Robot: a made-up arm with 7 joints. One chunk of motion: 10 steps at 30 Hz.
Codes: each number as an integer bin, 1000 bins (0 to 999) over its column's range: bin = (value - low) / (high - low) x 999, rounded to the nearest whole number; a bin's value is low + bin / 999 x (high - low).
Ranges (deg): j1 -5..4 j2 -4..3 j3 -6..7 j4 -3..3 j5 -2..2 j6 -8..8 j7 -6..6
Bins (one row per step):
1: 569 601 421 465 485 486 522
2: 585 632 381 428 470 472 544
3: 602 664 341 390 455 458 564
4: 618 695 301 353 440 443 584
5: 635 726 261 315 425 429 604
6: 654 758 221 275 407 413 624
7: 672 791 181 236 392 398 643
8: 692 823 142 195 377 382 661
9: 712 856 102 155 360 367 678
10: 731 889 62 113 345 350 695
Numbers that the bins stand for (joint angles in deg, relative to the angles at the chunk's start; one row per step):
1: 0.13 0.21 -0.52 -0.21 -0.06 -0.22 0.27
2: 0.27 0.43 -1.04 -0.43 -0.12 -0.44 0.53
3: 0.42 0.65 -1.56 -0.66 -0.18 -0.66 0.77
4: 0.57 0.87 -2.08 -0.88 -0.24 -0.90 1.02
5: 0.72 1.09 -2.60 -1.11 -0.30 -1.13 1.26
6: 0.89 1.31 -3.12 -1.35 -0.37 -1.39 1.50
7: 1.05 1.54 -3.64 -1.58 -0.43 -1.63 1.72
8: 1.23 1.77 -4.15 -1.83 -0.49 -1.88 1.94
9: 1.41 2.00 -4.67 -2.07 -0.56 -2.12 2.14
10: 1.59 2.23 -5.19 -2.32 -0.62 -2.39 2.35

